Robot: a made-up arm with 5 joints. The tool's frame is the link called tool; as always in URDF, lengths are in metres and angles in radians.
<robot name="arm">
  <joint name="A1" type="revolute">
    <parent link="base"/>
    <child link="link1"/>
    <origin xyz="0 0 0.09" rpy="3.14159 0 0"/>
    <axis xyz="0 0 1"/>
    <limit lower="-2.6" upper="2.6"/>
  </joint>
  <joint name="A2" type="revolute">
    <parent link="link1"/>
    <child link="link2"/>
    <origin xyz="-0.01 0.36 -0.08" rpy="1.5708 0 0"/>
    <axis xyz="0 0 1"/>
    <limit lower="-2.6" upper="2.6"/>
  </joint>
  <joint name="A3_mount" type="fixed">
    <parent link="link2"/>
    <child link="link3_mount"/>
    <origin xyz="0.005 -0.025 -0.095" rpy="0 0 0"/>
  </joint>
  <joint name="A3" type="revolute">
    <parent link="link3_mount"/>
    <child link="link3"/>
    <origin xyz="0.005 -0.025 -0.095" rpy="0 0 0"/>
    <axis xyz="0 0 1"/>
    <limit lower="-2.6" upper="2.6"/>
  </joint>
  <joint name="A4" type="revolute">
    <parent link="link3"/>
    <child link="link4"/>
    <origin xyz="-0.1 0.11 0.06" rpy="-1.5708 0 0"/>
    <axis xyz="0 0 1"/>
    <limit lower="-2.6" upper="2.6"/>
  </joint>
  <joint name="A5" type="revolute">
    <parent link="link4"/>
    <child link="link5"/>
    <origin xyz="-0.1 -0.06 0.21" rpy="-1.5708 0 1.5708"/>
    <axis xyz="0 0 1"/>
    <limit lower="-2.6" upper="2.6"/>
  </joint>
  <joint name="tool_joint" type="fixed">
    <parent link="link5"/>
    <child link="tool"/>
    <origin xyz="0.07 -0.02 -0.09" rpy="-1.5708 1.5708 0"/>
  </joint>
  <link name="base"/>
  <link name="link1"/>
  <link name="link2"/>
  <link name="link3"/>
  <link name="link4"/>
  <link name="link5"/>
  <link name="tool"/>
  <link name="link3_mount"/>
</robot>
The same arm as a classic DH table. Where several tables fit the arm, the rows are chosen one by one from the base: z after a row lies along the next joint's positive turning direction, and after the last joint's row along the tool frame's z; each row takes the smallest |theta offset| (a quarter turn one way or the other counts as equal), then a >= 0, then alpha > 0; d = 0 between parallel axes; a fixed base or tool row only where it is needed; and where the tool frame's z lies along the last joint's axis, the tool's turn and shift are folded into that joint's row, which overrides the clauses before.
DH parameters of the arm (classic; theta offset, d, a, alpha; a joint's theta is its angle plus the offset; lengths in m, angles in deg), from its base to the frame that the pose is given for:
base (fixed): 0 0 0 180
A1: 0 -0.17 -0.01 90
A2: -78.69 0 0.051 0
A3: 78.69 -0.49 -0.1 -90
A4: -90 0.32 0.06 90
A5: 0 0.01 -0.07 90
tool (fixed): -90 -0.02 0 0
Joint limits (deg, base to tool): -148.97..148.97 -148.97..148.97 -148.97..148.97 -148.97..148.97 -148.97..148.97

